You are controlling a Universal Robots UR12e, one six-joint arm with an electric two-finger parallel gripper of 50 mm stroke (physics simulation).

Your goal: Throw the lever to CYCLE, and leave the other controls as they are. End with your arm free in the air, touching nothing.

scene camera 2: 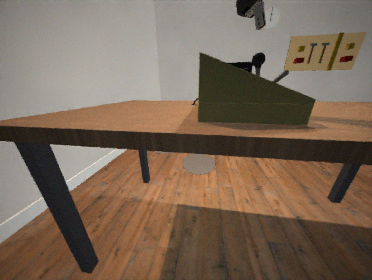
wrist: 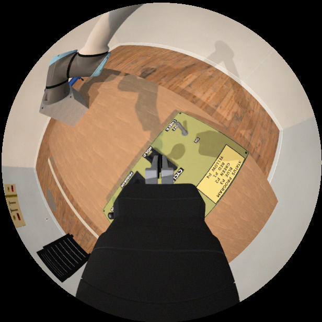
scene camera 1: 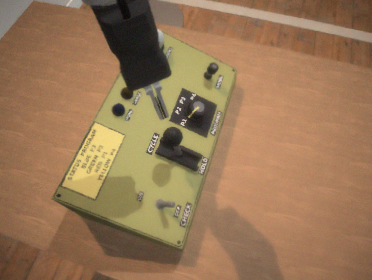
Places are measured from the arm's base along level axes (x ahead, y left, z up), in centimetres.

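Pixels of known places: gripper, fingertip midpoint: (scene camera 2: 261,27) (scene camera 1: 163,114).
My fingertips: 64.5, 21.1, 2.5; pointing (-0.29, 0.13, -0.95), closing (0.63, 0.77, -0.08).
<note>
For each thing: its top centre in the pictures, then the offset to it from my fingertips, as dx, dy, dz. "*": a spot on its surface instead.
- green sloped control box, top centre: (scene camera 1: 157,100) (scene camera 2: 238,56) +5.5, -5.5, -6.2
- CYCLE label, surface spot: (scene camera 1: 153,143) * +4.2, +0.3, -14.7
- program dial, top centre: (scene camera 1: 196,104) +0.2, -12.7, -13.2
- check toggle, top centre: (scene camera 1: 165,201) (scene camera 2: 281,70) -5.5, +10.7, -13.0
- small mode lever, top centre: (scene camera 1: 210,64) +2.7, -24.4, -12.4
- dark amber, surface spot: (scene camera 1: 127,93) * +14.3, -5.7, -9.6
The green sloped control box (scene camera 1: 127,165) (scene camera 2: 235,105) (wrist: 200,125) stands on the table. Its black ball-topped lever (scene camera 1: 173,136) (scene camera 2: 258,59) rises from a dark slot between the CYCLE label (scene camera 1: 153,143) and the HOLD label (scene camera 1: 203,166). The ball leans to the CYCLE end. In the wrist view the fingers hide the ball. My gripper (scene camera 1: 161,118) (scene camera 2: 260,28) (wrist: 160,162) is shut with nothing between the fingers. It hangs in the air above the box, clearly apart from the lever in the second scene view.
The program dial (scene camera 1: 198,108) points toward P1. The check toggle (scene camera 1: 164,204) (scene camera 2: 281,76) (wrist: 183,129) tilts toward OFF. The small mode lever (scene camera 1: 212,68) is near the box's far corner. Blue (scene camera 1: 118,109) and dark amber (scene camera 1: 127,93) round parts sit near the left edge.
</note>
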